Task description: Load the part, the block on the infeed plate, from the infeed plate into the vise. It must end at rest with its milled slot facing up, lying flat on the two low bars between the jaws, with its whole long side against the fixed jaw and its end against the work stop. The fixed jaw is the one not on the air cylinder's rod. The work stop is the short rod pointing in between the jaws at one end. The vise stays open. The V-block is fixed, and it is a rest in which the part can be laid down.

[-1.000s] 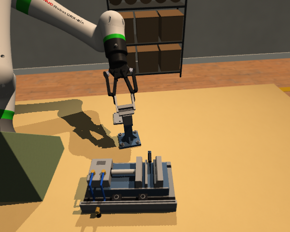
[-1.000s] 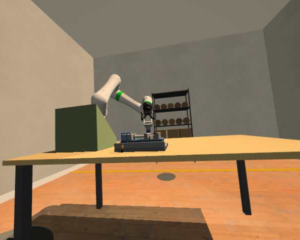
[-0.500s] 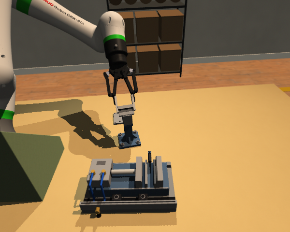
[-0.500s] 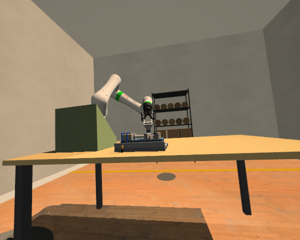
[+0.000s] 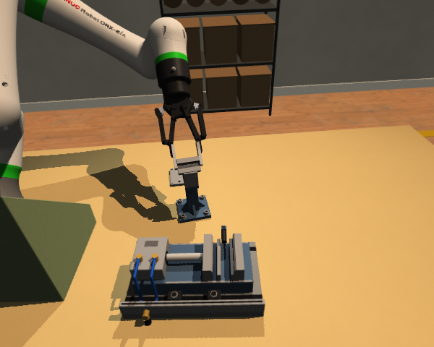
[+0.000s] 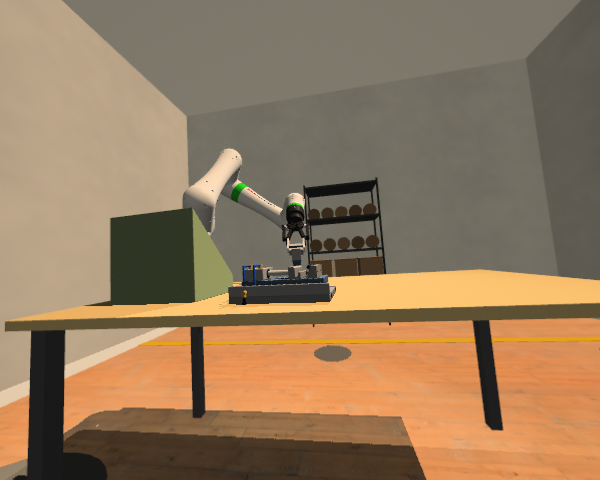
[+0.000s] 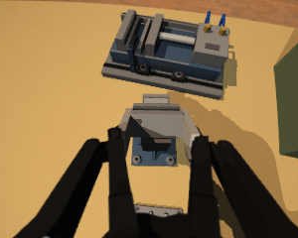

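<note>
The part lies 20 mm to the right of my hand and 10 mm below it. Round my hand: infeed plate (170 mm below, 140 mm to the left, 30 mm behind); then V-block post (120 mm below, 20 mm to the right); then work stop (210 mm to the right, 90 mm below, 90 mm ahead).
</note>
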